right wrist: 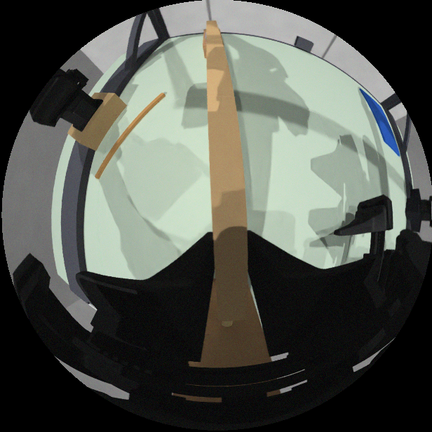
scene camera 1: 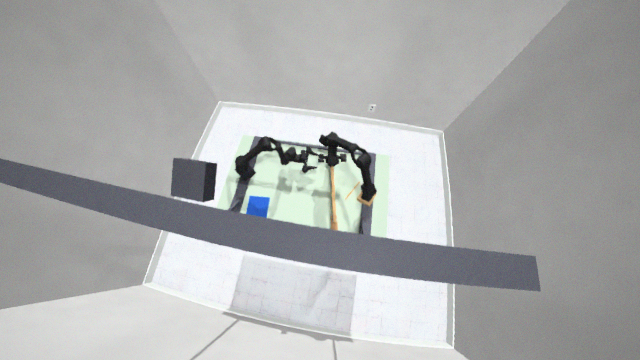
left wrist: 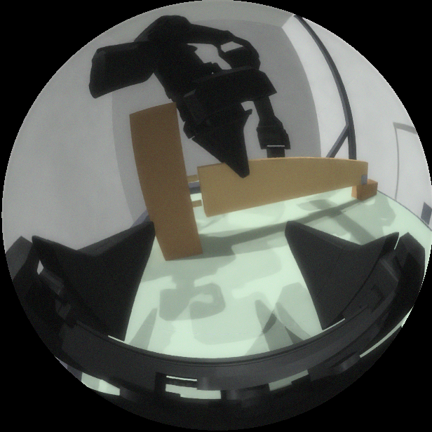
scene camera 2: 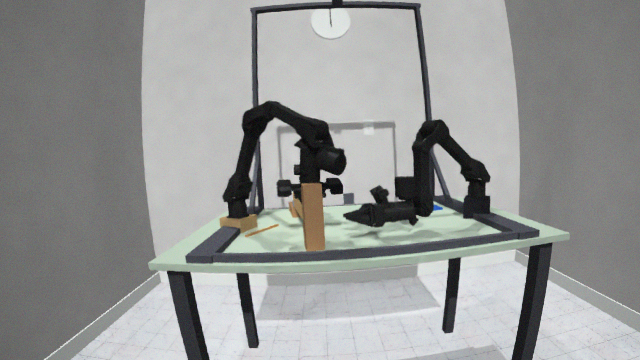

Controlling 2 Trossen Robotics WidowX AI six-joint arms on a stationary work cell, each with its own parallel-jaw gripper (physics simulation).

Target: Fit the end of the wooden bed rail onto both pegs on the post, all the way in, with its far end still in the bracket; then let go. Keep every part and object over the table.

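Frame: origin at the left arm's base, x ahead, y left, z up, level; millimetres.
Seen in the pictures: left gripper, fingertip midpoint: (scene camera 1: 318, 161) (scene camera 2: 344, 216); right gripper, fingertip midpoint: (scene camera 1: 332, 166); left arm's base, link origin: (scene camera 1: 243, 169) (scene camera 2: 477, 197); right arm's base, link origin: (scene camera 1: 367, 196) (scene camera 2: 237, 216).
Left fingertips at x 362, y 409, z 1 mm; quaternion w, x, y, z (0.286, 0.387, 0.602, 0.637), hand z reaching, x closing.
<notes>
Offsets run from my left fingertips to a thing's top centre. "spot": to the spot under its first point.
The wooden rail @(dz +30, dx +220, dy -94 mm) (scene camera 1: 333, 195) (left wrist: 285, 182) (right wrist: 227, 165) runs level above the table. Its far end is at the small bracket (left wrist: 365, 191) (right wrist: 205, 46). The upright post @(spot: dz +26, dx +29, dy +116 mm) (scene camera 2: 313, 215) (left wrist: 162, 180) stands at its near end. A gap shows between rail end and post in the left wrist view, with the upper peg (left wrist: 192, 178) and lower peg (left wrist: 197, 203) in it. Whether their tips are in the rail is unclear. My right gripper (right wrist: 228, 237) is shut on the rail near the post, from above. My left gripper (left wrist: 221, 228) is open and empty, beside the post and rail.
A thin orange stick @(dz -66, dx +314, dy +19 mm) (scene camera 1: 352, 190) (scene camera 2: 262, 230) (right wrist: 127, 132) lies on the table near the right arm's wooden base block (scene camera 2: 238, 223) (right wrist: 102, 120). A blue rectangle @(spot: dz -64, dx -100, dy -519 mm) (scene camera 1: 258, 206) (right wrist: 381, 122) lies on the other side of the table. Dark frame bars (scene camera 2: 370, 253) edge the table.
</notes>
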